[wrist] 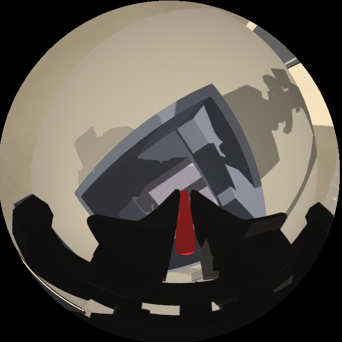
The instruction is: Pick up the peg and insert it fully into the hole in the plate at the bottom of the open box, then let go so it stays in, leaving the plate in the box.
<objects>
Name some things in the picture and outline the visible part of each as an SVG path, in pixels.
My gripper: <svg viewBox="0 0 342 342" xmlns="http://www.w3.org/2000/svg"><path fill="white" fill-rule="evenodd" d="M334 215L321 203L315 203L305 215L305 227L290 244L280 230L286 220L286 213L241 219L192 189L190 212L203 280L207 280L192 283L162 282L167 276L179 212L179 189L174 189L157 208L139 220L101 214L90 215L87 224L98 242L90 262L64 247L51 228L53 213L49 205L34 194L13 209L12 234L27 265L42 279L78 298L92 299L114 309L113 314L91 312L89 317L67 309L78 318L108 333L146 342L192 342L241 328L280 303L313 265L328 236ZM142 303L179 305L179 315L149 313L150 310L142 309ZM237 295L237 301L225 304L226 308L212 311L212 301Z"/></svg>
A grey box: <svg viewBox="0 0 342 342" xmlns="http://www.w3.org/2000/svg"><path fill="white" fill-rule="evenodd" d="M195 232L196 249L191 254L183 255L176 253L174 250L174 239L167 273L200 264ZM212 83L185 95L145 120L95 165L74 192L89 215L101 214L129 220L142 219L147 213L135 202L140 192L142 192L146 185L188 157L195 168L197 168L210 192L212 192L219 207L241 219L266 216L259 172L248 140L229 105Z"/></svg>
A red peg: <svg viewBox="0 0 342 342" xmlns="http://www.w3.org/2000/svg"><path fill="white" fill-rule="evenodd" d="M180 190L174 250L178 254L186 255L193 253L196 247L189 194L186 190Z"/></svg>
A pale plate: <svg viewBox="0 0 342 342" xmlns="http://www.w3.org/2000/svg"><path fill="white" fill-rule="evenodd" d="M197 168L195 168L188 157L146 185L135 200L147 214L157 208L174 189L179 189L179 191L186 190L189 194L189 202L190 190L195 189L218 205Z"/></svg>
</objects>
